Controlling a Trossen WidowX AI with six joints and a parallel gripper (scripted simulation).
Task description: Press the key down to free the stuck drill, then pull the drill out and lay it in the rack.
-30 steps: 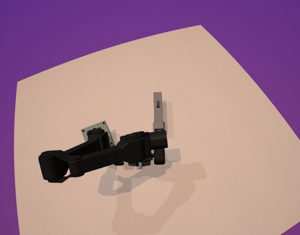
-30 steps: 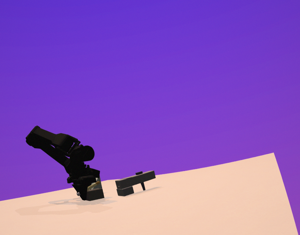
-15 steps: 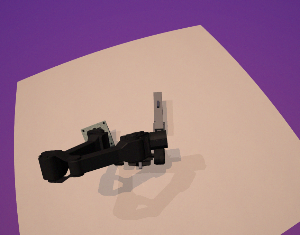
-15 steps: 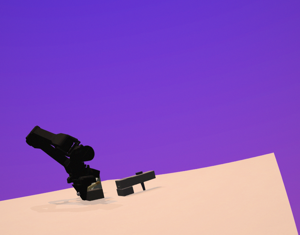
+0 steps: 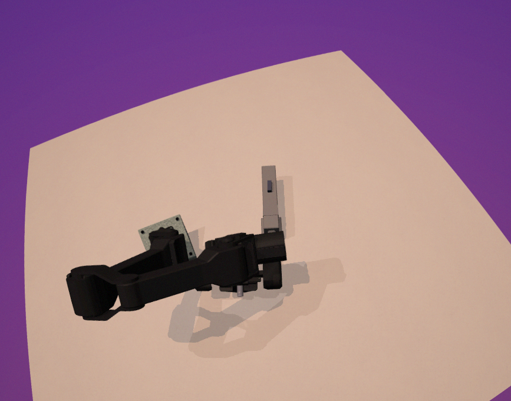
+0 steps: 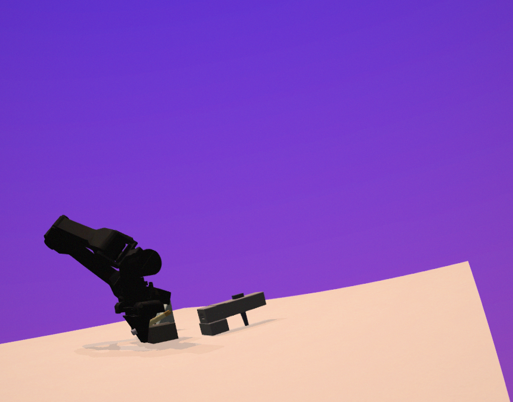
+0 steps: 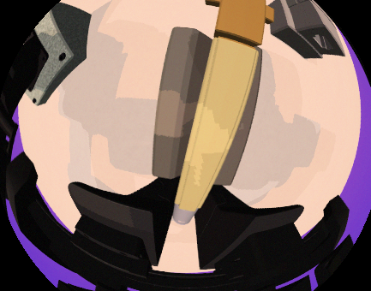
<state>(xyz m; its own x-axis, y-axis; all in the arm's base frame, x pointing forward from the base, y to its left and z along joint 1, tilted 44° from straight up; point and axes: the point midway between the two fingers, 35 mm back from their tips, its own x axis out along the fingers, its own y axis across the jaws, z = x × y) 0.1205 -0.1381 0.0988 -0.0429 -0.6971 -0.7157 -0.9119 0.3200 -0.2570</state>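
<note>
Now: gripper tip 40 mm to the right of the rack block, 20 mm short of it and 10 mm below it. Round my gripper tip: housing: 170 mm to the left, 160 mm ahead, 40 mm above; key: 190 mm to the left, 170 mm ahead, 50 mm above; drill: 50 mm above, 30 mm to the left, 10 mm ahead.
</note>
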